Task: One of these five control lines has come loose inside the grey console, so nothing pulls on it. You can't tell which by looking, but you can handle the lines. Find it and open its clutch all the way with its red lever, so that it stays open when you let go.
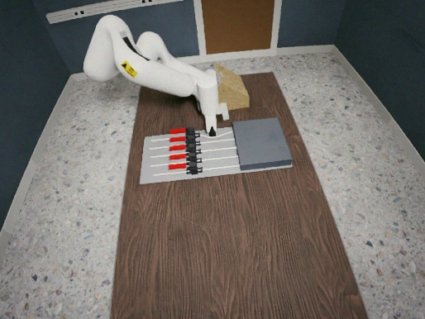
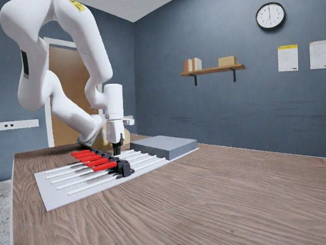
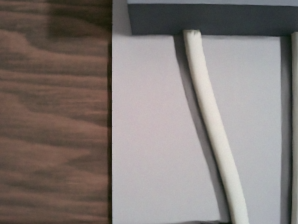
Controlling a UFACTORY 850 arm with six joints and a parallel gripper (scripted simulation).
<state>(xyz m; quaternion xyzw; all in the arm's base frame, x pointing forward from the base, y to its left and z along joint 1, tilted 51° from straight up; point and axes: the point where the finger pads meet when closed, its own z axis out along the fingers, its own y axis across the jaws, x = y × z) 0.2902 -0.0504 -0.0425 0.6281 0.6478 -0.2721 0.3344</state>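
Now: hand 90 mm short of the light grey plate, 250 mm to the left of it and 20 mm above it.
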